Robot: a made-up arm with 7 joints. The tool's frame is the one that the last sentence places.
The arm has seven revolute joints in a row. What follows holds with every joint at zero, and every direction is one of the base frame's. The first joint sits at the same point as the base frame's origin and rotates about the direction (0, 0.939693, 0.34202), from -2.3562 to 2.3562 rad. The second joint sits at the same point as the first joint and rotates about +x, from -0.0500 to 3.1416 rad. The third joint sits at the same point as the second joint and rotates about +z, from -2.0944 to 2.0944 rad. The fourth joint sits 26.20 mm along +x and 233.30 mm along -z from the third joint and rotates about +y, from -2.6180 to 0.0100 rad. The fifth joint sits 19.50 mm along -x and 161.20 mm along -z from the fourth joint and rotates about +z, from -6.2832 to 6.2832 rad. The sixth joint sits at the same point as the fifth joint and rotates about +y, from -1.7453 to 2.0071 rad. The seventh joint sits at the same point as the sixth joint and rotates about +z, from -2.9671 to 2.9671 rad. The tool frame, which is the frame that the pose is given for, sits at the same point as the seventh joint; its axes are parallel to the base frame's.
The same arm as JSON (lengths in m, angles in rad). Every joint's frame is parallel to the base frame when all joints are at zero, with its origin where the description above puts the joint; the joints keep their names.
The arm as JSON. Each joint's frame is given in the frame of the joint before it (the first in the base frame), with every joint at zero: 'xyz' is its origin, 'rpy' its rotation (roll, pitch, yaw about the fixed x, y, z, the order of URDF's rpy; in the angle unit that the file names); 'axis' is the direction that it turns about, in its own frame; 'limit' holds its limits. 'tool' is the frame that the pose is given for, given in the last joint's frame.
{
  "units": {
    "length": "m",
    "angle": "rad"
  },
  "joints": [
    {
      "name": "joint 1",
      "type": "revolute",
      "origin": {
        "xyz": [
          0.0,
          0.0,
          0.0
        ],
        "rpy": [
          0.0,
          0.0,
          0.0
        ]
      },
      "axis": [
        0.0,
        0.9397,
        0.342
      ],
      "limit": {
        "lower": -2.3562,
        "upper": 2.3562
      }
    },
    {
      "name": "joint 2",
      "type": "revolute",
      "origin": {
        "xyz": [
          0.0,
          0.0,
          0.0
        ],
        "rpy": [
          0.0,
          0.0,
          0.0
        ]
      },
      "axis": [
        1.0,
        0.0,
        0.0
      ],
      "limit": {
        "lower": -0.05,
        "upper": 3.1416
      }
    },
    {
      "name": "joint 3",
      "type": "revolute",
      "origin": {
        "xyz": [
          0.0,
          0.0,
          0.0
        ],
        "rpy": [
          0.0,
          0.0,
          0.0
        ]
      },
      "axis": [
        0.0,
        0.0,
        1.0
      ],
      "limit": {
        "lower": -2.0944,
        "upper": 2.0944
      }
    },
    {
      "name": "joint 4",
      "type": "revolute",
      "origin": {
        "xyz": [
          0.0262,
          0.0,
          -0.2333
        ],
        "rpy": [
          0.0,
          0.0,
          0.0
        ]
      },
      "axis": [
        0.0,
        1.0,
        0.0
      ],
      "limit": {
        "lower": -2.618,
        "upper": 0.01
      }
    },
    {
      "name": "joint 5",
      "type": "revolute",
      "origin": {
        "xyz": [
          -0.0195,
          0.0,
          -0.1612
        ],
        "rpy": [
          0.0,
          0.0,
          0.0
        ]
      },
      "axis": [
        0.0,
        0.0,
        1.0
      ],
      "limit": {
        "lower": -6.2832,
        "upper": 6.2832
      }
    },
    {
      "name": "joint 6",
      "type": "revolute",
      "origin": {
        "xyz": [
          0.0,
          0.0,
          0.0
        ],
        "rpy": [
          0.0,
          0.0,
          0.0
        ]
      },
      "axis": [
        0.0,
        1.0,
        0.0
      ],
      "limit": {
        "lower": -1.7453,
        "upper": 2.0071
      }
    },
    {
      "name": "joint 7",
      "type": "revolute",
      "origin": {
        "xyz": [
          0.0,
          0.0,
          0.0
        ],
        "rpy": [
          0.0,
          0.0,
          0.0
        ]
      },
      "axis": [
        0.0,
        0.0,
        1.0
      ],
      "limit": {
        "lower": -2.9671,
        "upper": 2.9671
      }
    }
  ],
  "tool": {
    "origin": {
      "xyz": [
        0.0,
        0.0,
        0.0
      ],
      "rpy": [
        0.0,
        0.0,
        0.0
      ]
    }
  }
}

